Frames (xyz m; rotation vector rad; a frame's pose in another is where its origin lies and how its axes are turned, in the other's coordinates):
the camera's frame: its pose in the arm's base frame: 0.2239 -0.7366 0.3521 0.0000 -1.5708 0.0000
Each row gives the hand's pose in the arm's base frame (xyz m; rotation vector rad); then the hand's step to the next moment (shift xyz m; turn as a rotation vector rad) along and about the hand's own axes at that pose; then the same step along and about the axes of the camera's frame.
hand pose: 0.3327 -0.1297 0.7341 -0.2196 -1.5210 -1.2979
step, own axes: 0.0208 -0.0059 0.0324 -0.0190 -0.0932 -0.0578
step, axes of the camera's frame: 0.0182 0.0138 0.0316 -0.0802 -0.0733 0.0239
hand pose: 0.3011 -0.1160 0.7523 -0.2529 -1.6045 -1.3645
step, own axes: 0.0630 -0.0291 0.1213 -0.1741 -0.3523 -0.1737
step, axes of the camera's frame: 0.0423 0.0662 0.1156 -0.3764 -0.1975 0.0625
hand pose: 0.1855 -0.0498 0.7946 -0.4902 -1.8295 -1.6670
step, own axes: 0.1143 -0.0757 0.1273 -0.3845 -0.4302 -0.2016
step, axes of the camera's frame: 0.0145 0.0999 0.1575 -0.5722 -0.2089 -0.0500
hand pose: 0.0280 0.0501 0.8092 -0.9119 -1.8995 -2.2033
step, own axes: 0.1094 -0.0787 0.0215 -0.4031 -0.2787 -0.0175
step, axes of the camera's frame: -0.0140 0.0707 0.1159 -0.4408 -0.0775 -0.2005
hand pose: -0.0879 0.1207 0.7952 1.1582 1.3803 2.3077
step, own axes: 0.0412 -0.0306 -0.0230 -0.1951 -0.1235 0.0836
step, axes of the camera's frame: -0.0095 0.0236 0.0502 -0.1809 0.0163 -0.1653
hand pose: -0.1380 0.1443 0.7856 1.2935 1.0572 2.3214
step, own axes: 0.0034 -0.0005 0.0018 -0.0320 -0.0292 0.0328
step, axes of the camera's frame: 0.0023 0.0031 0.0005 -0.0297 0.0177 -0.0419
